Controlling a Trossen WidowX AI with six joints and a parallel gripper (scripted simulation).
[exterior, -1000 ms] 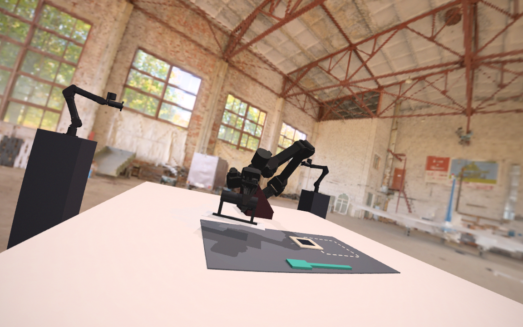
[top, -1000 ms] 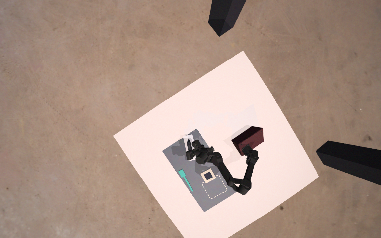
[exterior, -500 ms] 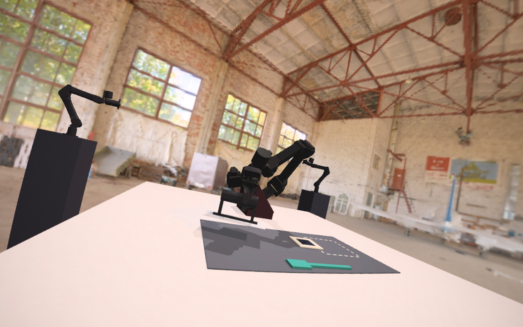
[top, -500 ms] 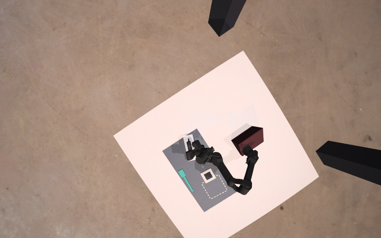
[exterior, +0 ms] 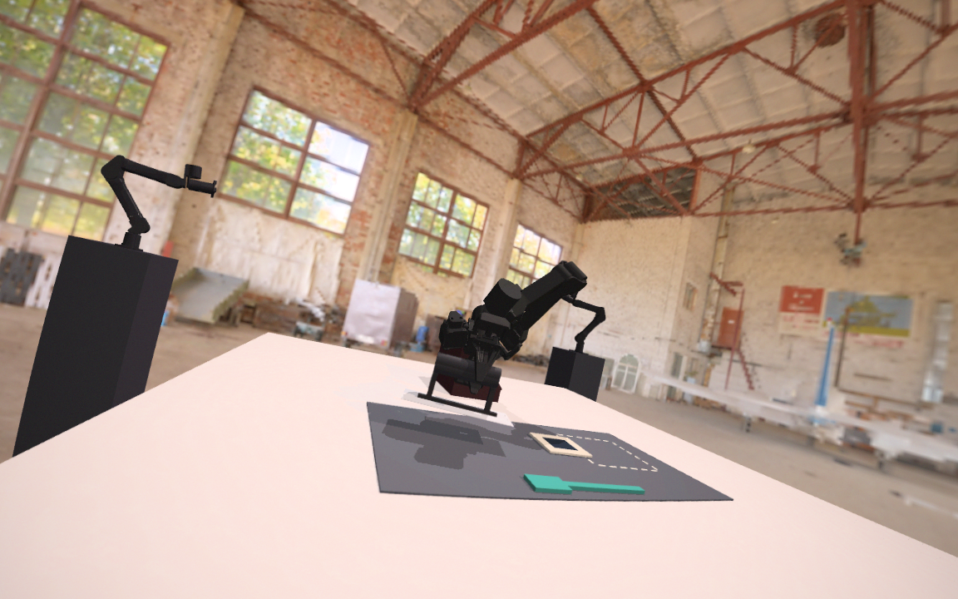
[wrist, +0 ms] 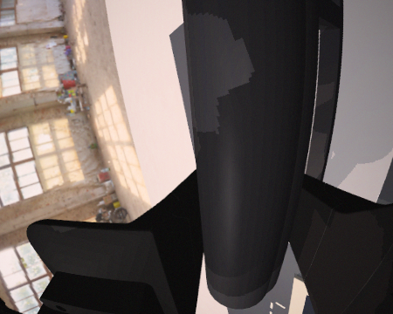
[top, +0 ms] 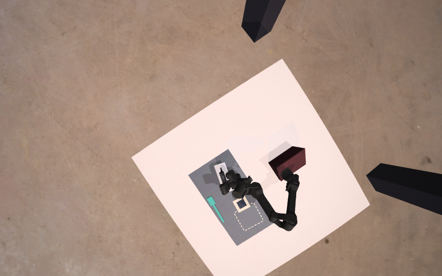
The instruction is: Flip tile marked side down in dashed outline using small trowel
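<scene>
The grey mat is 2 cm ahead of my gripper tip, 16 cm to the left of it and 12 cm below it. Also, from my gripper tip: trowel 2 cm behind, 1 cm to the left, 1 cm below; then cream tile 1 cm behind, 22 cm to the left, 9 cm below; then teal flat piece 16 cm ahead, 13 cm to the left, 9 cm below.
</scene>
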